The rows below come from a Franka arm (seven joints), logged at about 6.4 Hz.
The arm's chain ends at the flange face. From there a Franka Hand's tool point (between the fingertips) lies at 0.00 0.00 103.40 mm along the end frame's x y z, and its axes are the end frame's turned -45 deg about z.
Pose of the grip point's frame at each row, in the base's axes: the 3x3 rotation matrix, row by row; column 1 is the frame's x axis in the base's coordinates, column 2 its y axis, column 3 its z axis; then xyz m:
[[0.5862 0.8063 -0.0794], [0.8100 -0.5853 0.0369], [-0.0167 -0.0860 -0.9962]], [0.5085 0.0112 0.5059]
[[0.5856 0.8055 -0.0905], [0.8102 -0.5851 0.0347], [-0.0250 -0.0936 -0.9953]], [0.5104 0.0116 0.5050]
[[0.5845 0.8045 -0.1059], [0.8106 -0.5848 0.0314], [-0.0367 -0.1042 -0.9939]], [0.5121 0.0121 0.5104]
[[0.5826 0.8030 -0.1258], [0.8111 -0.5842 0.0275], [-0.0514 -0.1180 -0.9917]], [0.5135 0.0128 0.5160]
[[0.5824 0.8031 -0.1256], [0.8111 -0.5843 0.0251], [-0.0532 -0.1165 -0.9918]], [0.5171 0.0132 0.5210]
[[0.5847 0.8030 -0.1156], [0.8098 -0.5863 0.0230], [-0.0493 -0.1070 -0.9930]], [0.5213 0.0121 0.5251]
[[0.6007 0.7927 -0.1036], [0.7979 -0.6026 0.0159], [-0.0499 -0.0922 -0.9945]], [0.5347 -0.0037 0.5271]
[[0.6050 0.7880 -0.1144], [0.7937 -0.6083 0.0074], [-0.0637 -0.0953 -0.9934]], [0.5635 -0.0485 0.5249]
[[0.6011 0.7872 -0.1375], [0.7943 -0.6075 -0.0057], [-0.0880 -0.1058 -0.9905]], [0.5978 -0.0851 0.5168]
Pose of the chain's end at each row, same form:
[[0.9846 0.1556 -0.0794], [0.1589 -0.9866 0.0369], [-0.0726 -0.0490 -0.9962]], [0.5167 0.0074 0.6089]
[[0.9837 0.1555 -0.0905], [0.1592 -0.9866 0.0347], [-0.0839 -0.0485 -0.9953]], [0.5198 0.0080 0.6079]
[[0.9822 0.1556 -0.1059], [0.1597 -0.9867 0.0314], [-0.0996 -0.0477 -0.9939]], [0.5231 0.0089 0.6132]
[[0.9798 0.1558 -0.1258], [0.1604 -0.9866 0.0275], [-0.1198 -0.0471 -0.9917]], [0.5265 0.0100 0.6185]
[[0.9797 0.1561 -0.1256], [0.1604 -0.9867 0.0251], [-0.1200 -0.0448 -0.9918]], [0.5301 0.0106 0.6236]
[[0.9813 0.1544 -0.1156], [0.1580 -0.9872 0.0230], [-0.1105 -0.0408 -0.9930]], [0.5333 0.0097 0.6278]
[[0.9853 0.1358 -0.1036], [0.1381 -0.9903 0.0159], [-0.1005 -0.0299 -0.9945]], [0.5454 -0.0053 0.6299]
[[0.9850 0.1294 -0.1144], [0.1311 -0.9914 0.0074], [-0.1124 -0.0223 -0.9934]], [0.5753 -0.0493 0.6276]
[[0.9817 0.1316 -0.1375], [0.1321 -0.9912 -0.0057], [-0.1370 -0.0126 -0.9905]], [0.6120 -0.0845 0.6192]

